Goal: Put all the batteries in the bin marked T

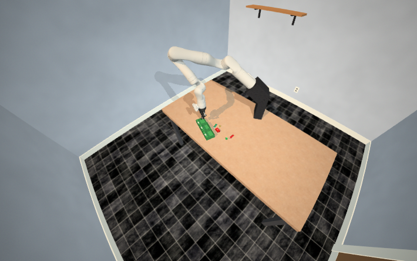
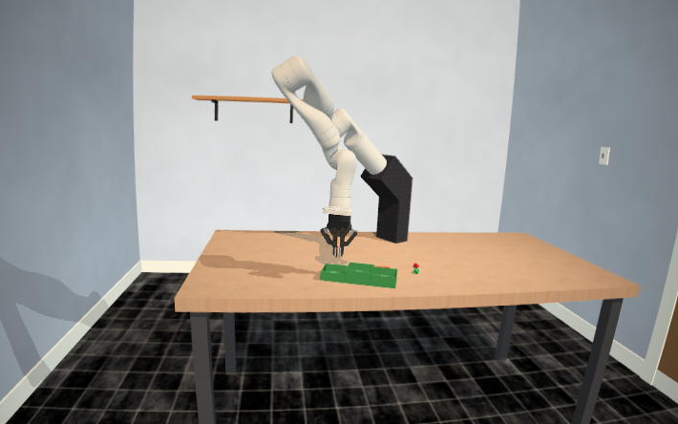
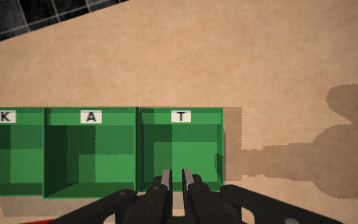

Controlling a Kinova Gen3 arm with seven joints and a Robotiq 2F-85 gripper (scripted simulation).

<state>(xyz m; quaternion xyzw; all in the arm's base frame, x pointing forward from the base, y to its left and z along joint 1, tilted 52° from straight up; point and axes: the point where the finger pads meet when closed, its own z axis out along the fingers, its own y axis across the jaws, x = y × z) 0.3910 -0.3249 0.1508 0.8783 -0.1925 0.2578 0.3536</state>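
Now: hand 60 mm short of the joined green bins, 60 mm above it and 50 mm to the right of it. Also, from my hand: red 9 V battery 180 mm to the left, 80 mm below, 30 mm ahead; small yellow nut 170 mm to the left, 80 mm below, 30 mm behind; green cylindrical battery 120 mm to the left, 80 mm below, 10 mm behind.
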